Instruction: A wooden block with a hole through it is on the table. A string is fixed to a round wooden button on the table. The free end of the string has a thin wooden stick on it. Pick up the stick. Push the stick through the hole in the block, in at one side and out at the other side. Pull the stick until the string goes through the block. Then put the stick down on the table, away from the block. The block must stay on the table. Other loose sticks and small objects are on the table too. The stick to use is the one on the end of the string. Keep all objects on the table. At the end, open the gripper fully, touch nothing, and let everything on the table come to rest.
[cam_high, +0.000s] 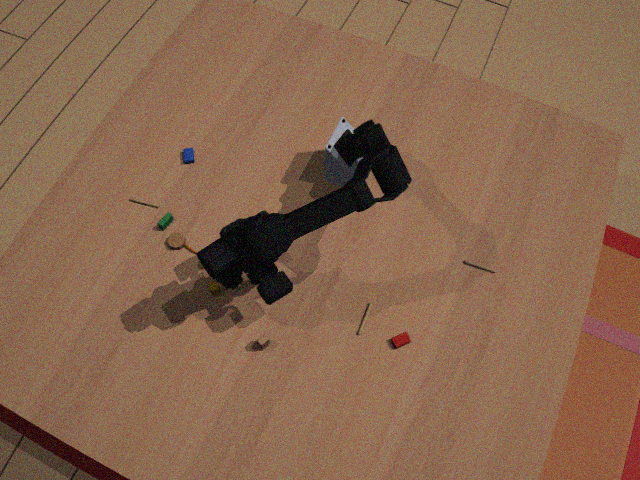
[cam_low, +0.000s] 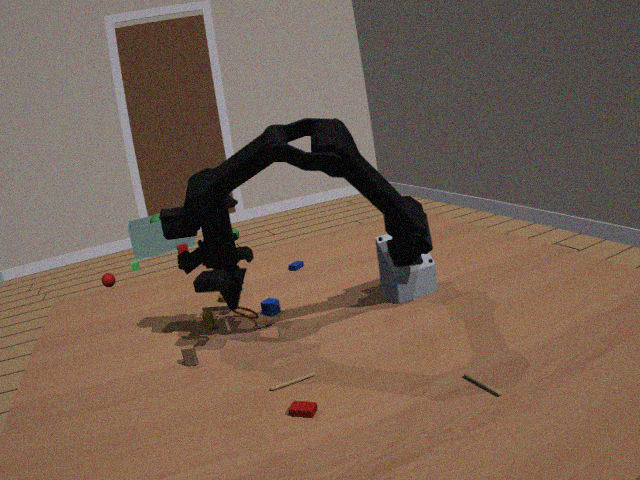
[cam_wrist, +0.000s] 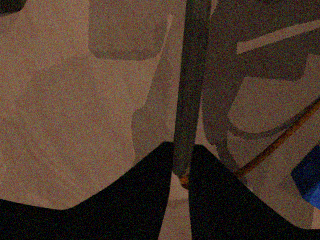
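My gripper tip is 10 mm short of the thin wooden stick and 10 mm to the left of it. From my gripper tip the other things lie so: tan wooden block 100 mm ahead, 80 mm to the left, 40 mm below; then yellow cylinder 60 mm ahead, 80 mm to the right, 40 mm below; then round wooden button 10 mm ahead, 230 mm to the right, 50 mm below.
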